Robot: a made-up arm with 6 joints.
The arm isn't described. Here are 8 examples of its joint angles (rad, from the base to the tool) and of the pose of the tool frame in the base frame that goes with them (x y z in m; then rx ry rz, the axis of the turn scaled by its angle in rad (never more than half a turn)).
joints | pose
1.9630 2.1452 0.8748 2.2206 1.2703 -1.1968 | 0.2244 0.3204 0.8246 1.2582 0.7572 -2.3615
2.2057 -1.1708 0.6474 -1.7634 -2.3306 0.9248 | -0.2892 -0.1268 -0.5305 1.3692 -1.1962 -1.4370
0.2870 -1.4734 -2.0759 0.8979 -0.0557 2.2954 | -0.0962 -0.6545 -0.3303 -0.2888 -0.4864 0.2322
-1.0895 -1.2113 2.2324 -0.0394 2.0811 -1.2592 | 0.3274 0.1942 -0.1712 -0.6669 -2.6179 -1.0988
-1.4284 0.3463 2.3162 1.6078 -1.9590 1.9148 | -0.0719 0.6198 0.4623 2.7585 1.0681 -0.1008
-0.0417 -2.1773 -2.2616 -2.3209 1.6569 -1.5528 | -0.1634 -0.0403 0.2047 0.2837 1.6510 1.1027
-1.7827 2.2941 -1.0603 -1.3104 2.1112 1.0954 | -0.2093 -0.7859 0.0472 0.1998 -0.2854 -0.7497
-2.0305 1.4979 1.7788 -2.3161 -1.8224 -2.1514 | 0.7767 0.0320 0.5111 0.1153 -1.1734 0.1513
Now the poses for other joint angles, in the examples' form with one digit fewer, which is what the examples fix.
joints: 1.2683 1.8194 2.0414 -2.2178 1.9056 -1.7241
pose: -0.479 0.071 0.648 -1.937 0.460 1.583
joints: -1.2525 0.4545 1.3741 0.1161 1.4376 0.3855
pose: -0.234 0.328 0.723 0.224 0.414 -1.480
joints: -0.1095 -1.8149 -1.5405 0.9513 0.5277 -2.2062
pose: 0.043 -0.430 0.215 -2.363 -0.610 1.259
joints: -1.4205 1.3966 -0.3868 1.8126 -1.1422 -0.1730
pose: 0.070 0.071 0.548 -0.442 2.678 -0.294
